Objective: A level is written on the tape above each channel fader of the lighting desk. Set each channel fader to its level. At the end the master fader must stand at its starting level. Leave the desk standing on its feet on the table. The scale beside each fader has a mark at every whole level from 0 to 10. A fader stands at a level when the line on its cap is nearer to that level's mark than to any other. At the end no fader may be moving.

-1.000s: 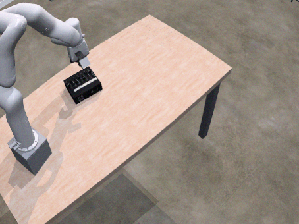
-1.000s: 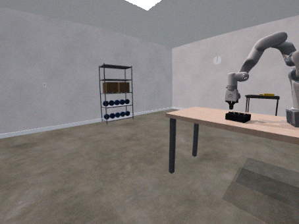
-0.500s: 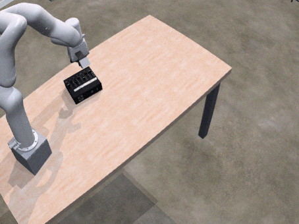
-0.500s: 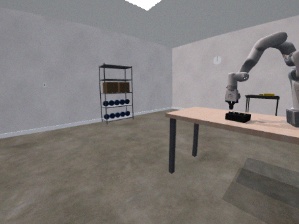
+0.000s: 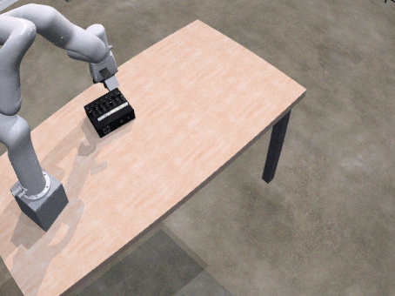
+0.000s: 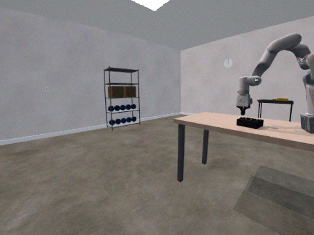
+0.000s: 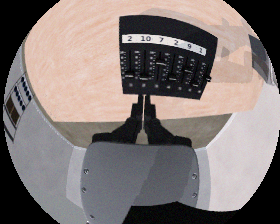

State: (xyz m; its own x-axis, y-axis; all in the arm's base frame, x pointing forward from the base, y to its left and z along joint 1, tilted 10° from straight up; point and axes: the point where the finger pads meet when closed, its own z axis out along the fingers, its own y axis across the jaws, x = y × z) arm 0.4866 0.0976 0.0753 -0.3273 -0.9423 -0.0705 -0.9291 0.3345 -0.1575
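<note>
The fader cap lies 4 cm behind my hand, 4 cm to the right of it and 5 cm below it.
</note>
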